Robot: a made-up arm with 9 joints. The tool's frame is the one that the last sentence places.
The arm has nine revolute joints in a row. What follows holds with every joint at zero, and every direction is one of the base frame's.
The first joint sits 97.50 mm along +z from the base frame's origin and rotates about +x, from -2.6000 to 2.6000 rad.
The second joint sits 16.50 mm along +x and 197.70 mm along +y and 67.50 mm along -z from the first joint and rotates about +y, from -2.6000 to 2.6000 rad.
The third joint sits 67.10 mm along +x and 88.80 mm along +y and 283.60 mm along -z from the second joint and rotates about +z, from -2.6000 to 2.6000 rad.
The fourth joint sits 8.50 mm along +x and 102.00 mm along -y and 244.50 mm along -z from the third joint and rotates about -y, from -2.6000 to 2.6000 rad.
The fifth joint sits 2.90 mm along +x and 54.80 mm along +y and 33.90 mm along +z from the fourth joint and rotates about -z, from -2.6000 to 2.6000 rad.
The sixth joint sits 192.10 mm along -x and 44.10 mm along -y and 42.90 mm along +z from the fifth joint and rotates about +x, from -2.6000 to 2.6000 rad.
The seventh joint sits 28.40 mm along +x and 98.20 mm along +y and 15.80 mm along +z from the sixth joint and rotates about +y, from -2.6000 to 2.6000 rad.
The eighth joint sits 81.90 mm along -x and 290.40 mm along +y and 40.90 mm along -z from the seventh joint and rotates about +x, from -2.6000 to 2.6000 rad.
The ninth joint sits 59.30 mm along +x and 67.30 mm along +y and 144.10 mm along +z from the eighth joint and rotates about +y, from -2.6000 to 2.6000 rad.
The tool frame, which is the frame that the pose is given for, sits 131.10 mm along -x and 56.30 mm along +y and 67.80 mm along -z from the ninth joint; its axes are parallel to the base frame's.
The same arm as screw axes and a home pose.
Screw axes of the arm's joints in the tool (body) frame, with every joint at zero. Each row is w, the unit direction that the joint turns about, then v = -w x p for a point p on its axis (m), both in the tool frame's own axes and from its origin. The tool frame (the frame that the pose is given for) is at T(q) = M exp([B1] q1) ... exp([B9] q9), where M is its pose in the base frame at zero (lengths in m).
B1 = (1, 0, 0, 0, 0.4676, 0.7074)
B2 = (0, 1, 0, -0.4001, 0, 0.2389)
B3 = (0, 0, 1, -0.4209, -0.306, 0)
B4 = (0, -1, 0, -0.128, 0, -0.3145)
B5 = (0, 0, -1, 0.4681, 0.3174, 0)
B6 = (1, 0, 0, 0, -0.0512, 0.5122)
B7 = (0, 1, 0, 0.0354, 0, 0.1537)
B8 = (1, 0, 0, 0, -0.0763, 0.1236)
B9 = (0, 1, 0, -0.0678, 0, 0.1311)
M =
1 0 0 -0.2224
0 1 0 0.7074
0 0 1 -0.3701
0 0 0 1
Joint limits (deg, base to tool): -148.97..148.97 -148.97..148.97 -148.97..148.97 -148.97..148.97 -148.97..148.97 -148.97..148.97 -148.97..148.97 -148.97..148.97 -148.97..148.97

